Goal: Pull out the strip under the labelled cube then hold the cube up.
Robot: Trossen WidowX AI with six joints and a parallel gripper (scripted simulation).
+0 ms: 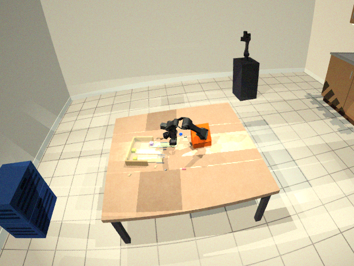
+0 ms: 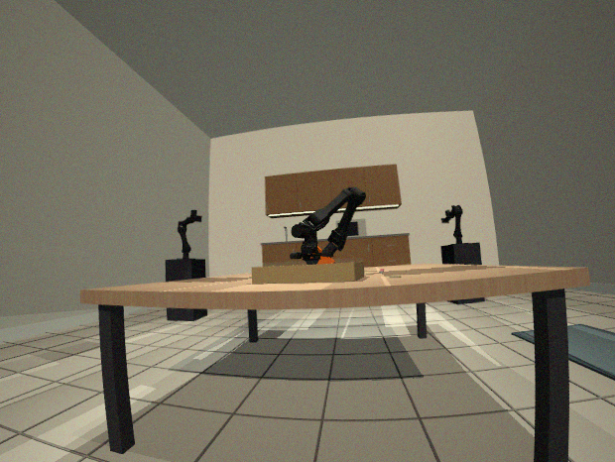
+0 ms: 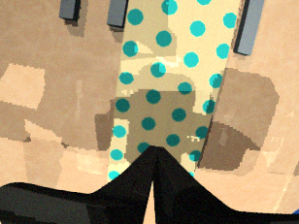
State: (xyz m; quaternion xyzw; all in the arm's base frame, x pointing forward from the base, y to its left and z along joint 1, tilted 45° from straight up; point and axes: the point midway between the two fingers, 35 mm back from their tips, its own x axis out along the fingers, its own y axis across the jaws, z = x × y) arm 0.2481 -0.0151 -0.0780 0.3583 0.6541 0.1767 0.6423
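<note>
The tan cube lies 120 mm to the right of my gripper tip and 100 mm ahead of it. Round my gripper tip: pink bit: 310 mm to the left, 20 mm behind; purple zigzag strip: 230 mm ahead, 30 mm to the left.
</note>
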